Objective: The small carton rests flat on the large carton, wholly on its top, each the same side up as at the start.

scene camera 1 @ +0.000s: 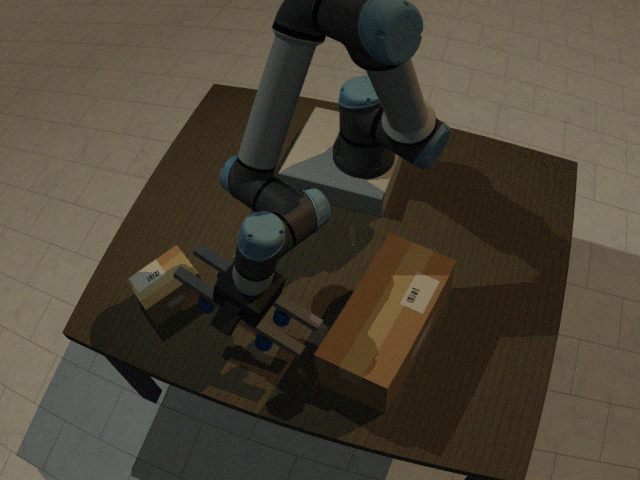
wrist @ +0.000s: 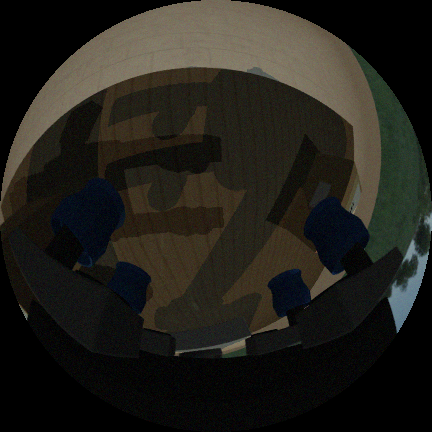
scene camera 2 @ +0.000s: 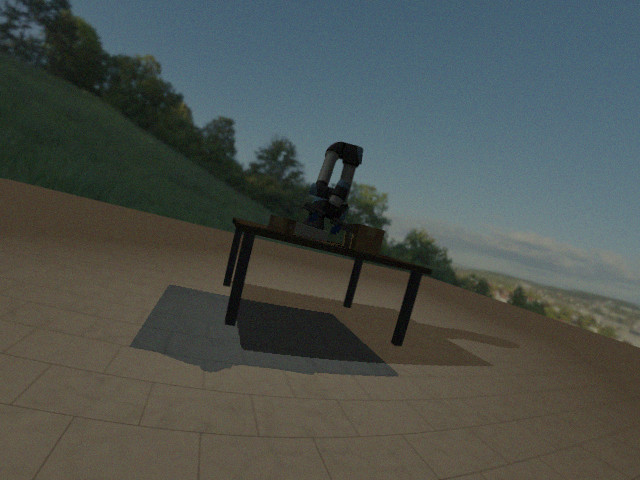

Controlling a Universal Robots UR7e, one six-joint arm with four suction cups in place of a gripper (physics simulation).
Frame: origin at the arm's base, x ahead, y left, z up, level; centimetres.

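Where they show: end effector, tool point: (wrist: 214,258) (scene camera 2: 323,226); arm's base, origin of the base link: (scene camera 1: 363,155) (wrist: 199,352) (scene camera 2: 313,228).
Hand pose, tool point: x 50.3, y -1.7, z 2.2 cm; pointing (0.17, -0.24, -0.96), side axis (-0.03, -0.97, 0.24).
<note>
Each offset is from my tool point to the top centre of the thing.
The small carton @[dx +1.2, dy -22.0, dz -0.9 cm] (scene camera 1: 160,295) (scene camera 2: 280,223) (wrist: 330,172) stands on the table at the left in scene view 1, its white barcode label on top. The large carton @[dx -11.5, dy +26.9, dz +6.2 cm] (scene camera 1: 385,310) (scene camera 2: 368,238) stands apart on the right side of the table, its white barcode label also on top. In the wrist view the large carton is too dark to make out surely. My gripper (scene camera 1: 242,310) (scene camera 2: 324,219) (wrist: 211,257) is open, its four blue suction cups bare. It hangs above the table between the two cartons, its left end close to the small carton in scene view 1.
The arm's pale base block (scene camera 1: 330,193) stands at the back of the table (scene camera 1: 180,170) (scene camera 2: 398,263). The table's front edge runs in front of both cartons. The gripper's right bars reach close to the large carton's left side in scene view 1.
</note>
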